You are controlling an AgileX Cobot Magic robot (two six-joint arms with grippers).
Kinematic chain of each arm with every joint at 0, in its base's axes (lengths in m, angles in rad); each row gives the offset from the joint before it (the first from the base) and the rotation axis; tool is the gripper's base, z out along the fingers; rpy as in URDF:
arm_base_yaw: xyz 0 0 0.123 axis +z
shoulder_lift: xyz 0 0 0 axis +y
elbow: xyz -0.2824 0 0.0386 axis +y
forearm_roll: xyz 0.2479 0 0.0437 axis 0.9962 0 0.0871
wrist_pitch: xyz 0 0 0 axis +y
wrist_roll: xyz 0.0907 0 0.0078 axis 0.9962 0 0.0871
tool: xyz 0 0 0 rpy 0 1.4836 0
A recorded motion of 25 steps. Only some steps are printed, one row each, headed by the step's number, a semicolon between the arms.
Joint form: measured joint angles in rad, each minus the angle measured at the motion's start. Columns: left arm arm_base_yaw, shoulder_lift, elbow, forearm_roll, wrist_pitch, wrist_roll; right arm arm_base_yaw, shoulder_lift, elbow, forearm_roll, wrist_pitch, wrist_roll.
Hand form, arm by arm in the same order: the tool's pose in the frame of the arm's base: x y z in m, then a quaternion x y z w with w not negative. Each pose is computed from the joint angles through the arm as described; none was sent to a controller.
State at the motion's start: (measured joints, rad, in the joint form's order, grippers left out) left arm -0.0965 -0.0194 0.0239 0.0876 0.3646 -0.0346; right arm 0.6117 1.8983 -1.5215 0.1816 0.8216 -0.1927
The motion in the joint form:
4: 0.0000 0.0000 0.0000 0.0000 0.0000 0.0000; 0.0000 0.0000 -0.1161 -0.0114 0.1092 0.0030
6: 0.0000 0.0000 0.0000 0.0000 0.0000 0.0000; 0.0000 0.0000 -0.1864 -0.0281 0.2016 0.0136
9: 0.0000 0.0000 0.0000 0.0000 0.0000 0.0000; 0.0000 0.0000 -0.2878 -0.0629 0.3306 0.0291
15: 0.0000 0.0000 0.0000 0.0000 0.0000 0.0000; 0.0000 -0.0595 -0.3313 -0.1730 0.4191 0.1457
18: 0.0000 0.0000 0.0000 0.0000 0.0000 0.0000; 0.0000 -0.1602 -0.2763 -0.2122 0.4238 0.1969
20: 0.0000 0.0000 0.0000 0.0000 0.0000 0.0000; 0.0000 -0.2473 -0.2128 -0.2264 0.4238 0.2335
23: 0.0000 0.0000 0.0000 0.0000 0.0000 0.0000; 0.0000 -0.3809 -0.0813 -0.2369 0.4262 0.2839
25: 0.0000 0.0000 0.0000 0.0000 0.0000 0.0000; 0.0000 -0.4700 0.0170 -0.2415 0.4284 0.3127
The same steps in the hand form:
4: 0.0524 -0.0022 0.1734 0.04803 0.79756 -0.00234 0.60132; 0.3361 0.2509 0.2760 -0.34716 0.90573 0.12456 0.20884
6: 0.0524 -0.0022 0.1734 0.04803 0.79756 -0.00234 0.60132; 0.3355 0.2499 0.2926 -0.35198 0.90695 0.11811 0.19901
9: 0.0524 -0.0022 0.1734 0.04803 0.79756 -0.00234 0.60132; 0.3340 0.2463 0.3168 -0.35773 0.90885 0.10244 0.18848
15: 0.0524 -0.0022 0.1734 0.04803 0.79756 -0.00234 0.60132; 0.3248 0.2287 0.3495 -0.31547 0.92449 0.06372 0.20431
18: 0.0524 -0.0022 0.1734 0.04803 0.79756 -0.00234 0.60132; 0.3054 0.2110 0.3724 -0.29207 0.92722 0.05638 0.22754
20: 0.0524 -0.0022 0.1734 0.04803 0.79756 -0.00234 0.60132; 0.2869 0.1965 0.3855 -0.27457 0.92947 0.05748 0.23957
23: 0.0524 -0.0022 0.1734 0.04803 0.79756 -0.00234 0.60132; 0.2564 0.1741 0.3917 -0.25137 0.93592 0.05852 0.23968
25: 0.0524 -0.0022 0.1734 0.04803 0.79756 -0.00234 0.60132; 0.2356 0.1590 0.3900 -0.23846 0.94065 0.05785 0.23445

